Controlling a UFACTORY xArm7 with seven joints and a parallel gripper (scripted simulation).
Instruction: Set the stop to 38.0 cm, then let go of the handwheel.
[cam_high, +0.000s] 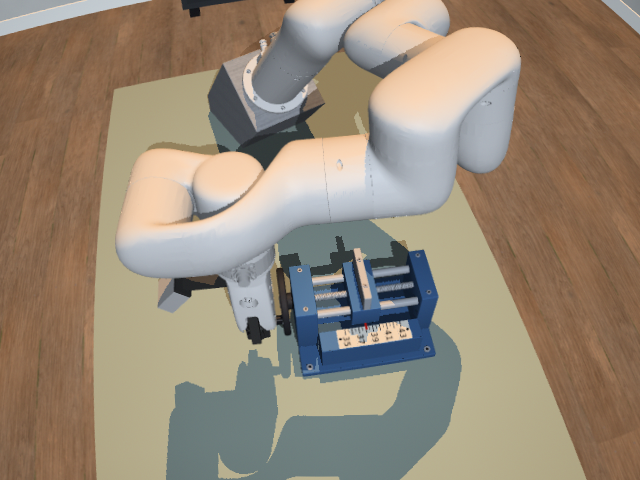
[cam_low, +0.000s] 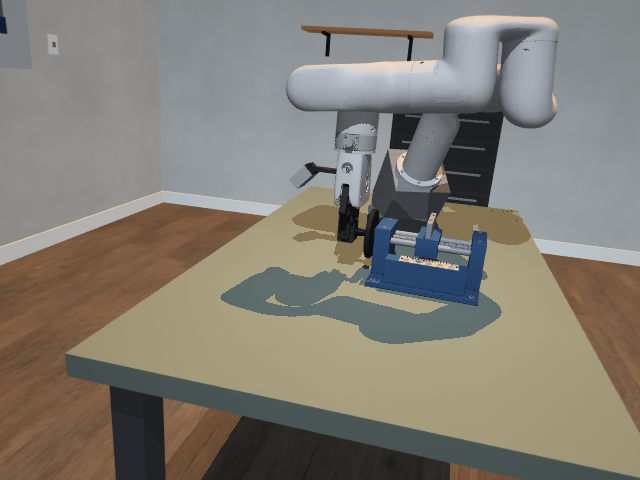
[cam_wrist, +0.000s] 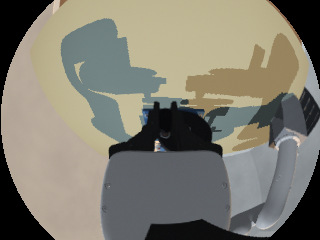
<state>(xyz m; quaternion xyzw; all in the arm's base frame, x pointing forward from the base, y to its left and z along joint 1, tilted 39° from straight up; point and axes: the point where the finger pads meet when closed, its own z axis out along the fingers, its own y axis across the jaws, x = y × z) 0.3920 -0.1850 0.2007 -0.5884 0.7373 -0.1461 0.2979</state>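
Right now the handwheel is 20 mm to the left of my hand. The rest, counted from my hand: stop plate 150 mm to the left, 10 mm above.
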